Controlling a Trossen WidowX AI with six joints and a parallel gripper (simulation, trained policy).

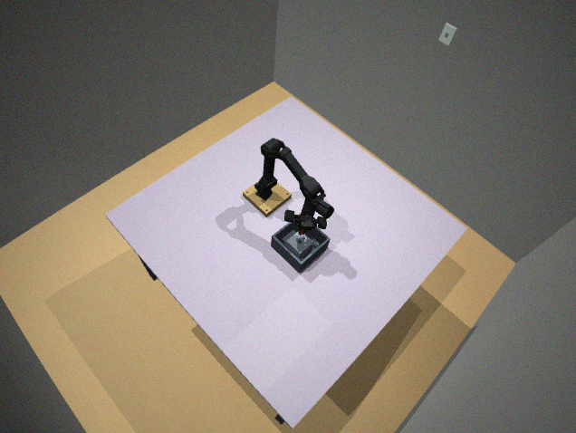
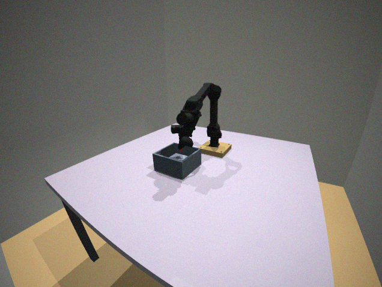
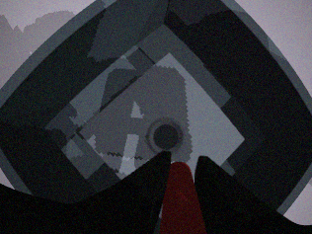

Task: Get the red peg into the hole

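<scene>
Now: the red peg 2 cm above my gripper tip and 1 cm to the left of it. Round my gripper tip: dark grey box 8 cm below, 1 cm to the right, 1 cm ahead; grey plate 6 cm below, 1 cm to the right, 1 cm ahead.
</scene>
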